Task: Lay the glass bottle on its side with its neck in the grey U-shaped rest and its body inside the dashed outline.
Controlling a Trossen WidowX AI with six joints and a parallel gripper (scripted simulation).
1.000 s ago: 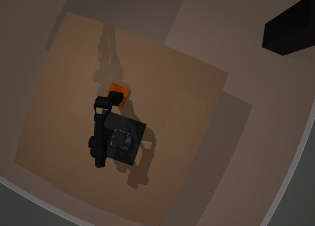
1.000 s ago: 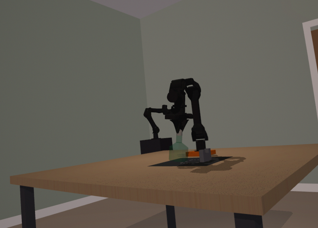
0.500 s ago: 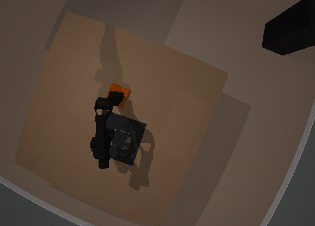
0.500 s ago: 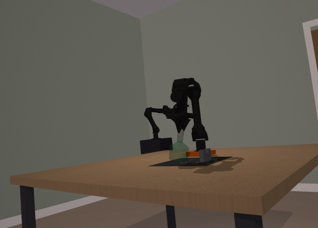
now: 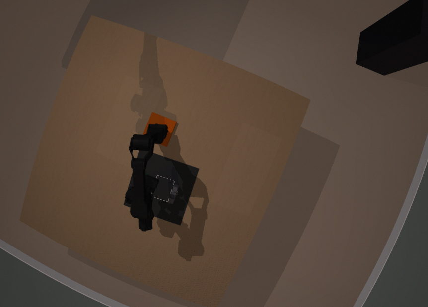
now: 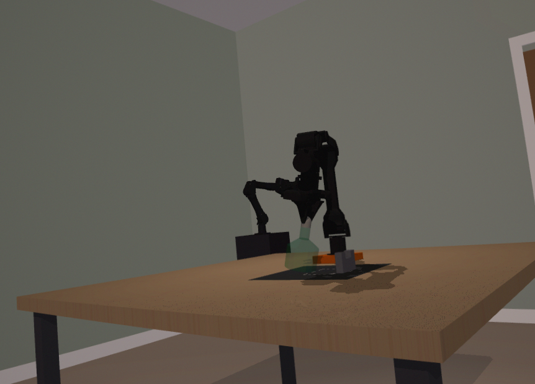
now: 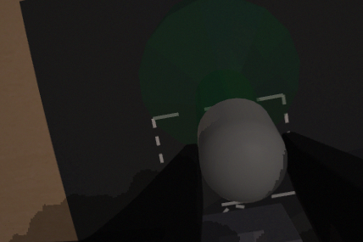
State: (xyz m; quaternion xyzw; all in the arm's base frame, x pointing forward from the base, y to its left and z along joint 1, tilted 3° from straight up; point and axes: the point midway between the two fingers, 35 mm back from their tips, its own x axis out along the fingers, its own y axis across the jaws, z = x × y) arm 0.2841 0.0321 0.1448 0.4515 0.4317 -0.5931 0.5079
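My gripper tip is now 150 mm above the black mat and 40 mm to the right of it. Also, from my gripper tip: green glass bottle (50 mm below, 10 mm to the right).
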